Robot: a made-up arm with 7 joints.
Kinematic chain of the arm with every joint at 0, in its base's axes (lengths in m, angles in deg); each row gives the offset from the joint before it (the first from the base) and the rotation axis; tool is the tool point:
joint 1: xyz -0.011 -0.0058 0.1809 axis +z
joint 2: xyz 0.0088 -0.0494 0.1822 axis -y
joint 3: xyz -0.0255 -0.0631 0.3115 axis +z
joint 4: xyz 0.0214 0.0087 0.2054 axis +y
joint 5: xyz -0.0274 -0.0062 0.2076 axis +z
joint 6: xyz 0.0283 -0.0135 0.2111 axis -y
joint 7: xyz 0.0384 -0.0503 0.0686 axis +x
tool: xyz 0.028 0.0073 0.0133
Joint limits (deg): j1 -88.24..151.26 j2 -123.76..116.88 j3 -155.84..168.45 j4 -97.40..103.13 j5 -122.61..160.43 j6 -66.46..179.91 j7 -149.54..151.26
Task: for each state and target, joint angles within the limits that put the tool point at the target. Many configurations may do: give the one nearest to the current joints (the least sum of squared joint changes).
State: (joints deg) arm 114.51 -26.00 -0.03 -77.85 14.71 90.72 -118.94
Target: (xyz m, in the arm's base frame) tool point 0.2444 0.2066 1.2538
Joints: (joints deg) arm 107.72 -28.83 24.01 -46.86 17.57 80.23 -120.12
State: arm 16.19 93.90 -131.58 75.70 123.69 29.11 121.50
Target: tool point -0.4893 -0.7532 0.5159
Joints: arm 12.55 65.70 -111.42 75.07 124.77 25.24 122.34
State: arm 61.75 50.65 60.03 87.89 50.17 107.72 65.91
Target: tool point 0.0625 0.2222 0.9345
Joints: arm 49.56 22.29 36.48 100.13 51.99 107.40 66.36
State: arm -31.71 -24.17 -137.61 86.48 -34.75 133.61 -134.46
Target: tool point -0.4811 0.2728 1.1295
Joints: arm -61.32 10.11 -148.94 58.78 -34.09 119.56 -135.97
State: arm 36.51 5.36 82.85 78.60 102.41 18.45 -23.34
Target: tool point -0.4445 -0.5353 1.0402
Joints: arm 65.90 34.23 101.21 35.49 111.01 15.80 -22.73
